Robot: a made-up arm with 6 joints.
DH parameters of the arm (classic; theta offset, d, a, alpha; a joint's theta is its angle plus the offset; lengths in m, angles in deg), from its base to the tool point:
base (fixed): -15.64 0 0.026 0
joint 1: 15.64 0.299 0.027 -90
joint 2: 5.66 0 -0.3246 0
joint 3: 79.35 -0.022 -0.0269 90
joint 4: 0 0.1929 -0.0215 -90
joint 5: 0 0.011 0.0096 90
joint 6: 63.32 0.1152 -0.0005 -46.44
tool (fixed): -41.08 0.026 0 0
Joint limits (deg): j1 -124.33..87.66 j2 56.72..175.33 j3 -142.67..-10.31 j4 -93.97..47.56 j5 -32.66..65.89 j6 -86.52..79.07
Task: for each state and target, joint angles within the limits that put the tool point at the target. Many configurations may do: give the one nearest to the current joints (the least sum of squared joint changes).
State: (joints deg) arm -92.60 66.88 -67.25 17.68 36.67 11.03
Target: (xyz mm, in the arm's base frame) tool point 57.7 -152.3 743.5
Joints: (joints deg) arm -80.83 57.51 -83.84 22.01 32.68 9.50
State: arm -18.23 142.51 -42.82 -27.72 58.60 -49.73
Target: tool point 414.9 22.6 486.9
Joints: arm 7.84 102.06 -82.74 -22.90 43.75 -47.70
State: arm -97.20 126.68 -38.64 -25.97 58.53 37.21
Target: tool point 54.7 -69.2 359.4
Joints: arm -69.87 88.60 -11.78 11.75 65.89 31.14
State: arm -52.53 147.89 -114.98 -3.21 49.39 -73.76
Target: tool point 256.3 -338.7 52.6
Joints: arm -55.05 170.66 -101.20 -4.96 52.36 -74.26
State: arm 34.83 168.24 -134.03 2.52 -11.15 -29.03
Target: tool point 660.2 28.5 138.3
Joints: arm 3.05 172.61 -124.84 3.60 -7.24 -28.91
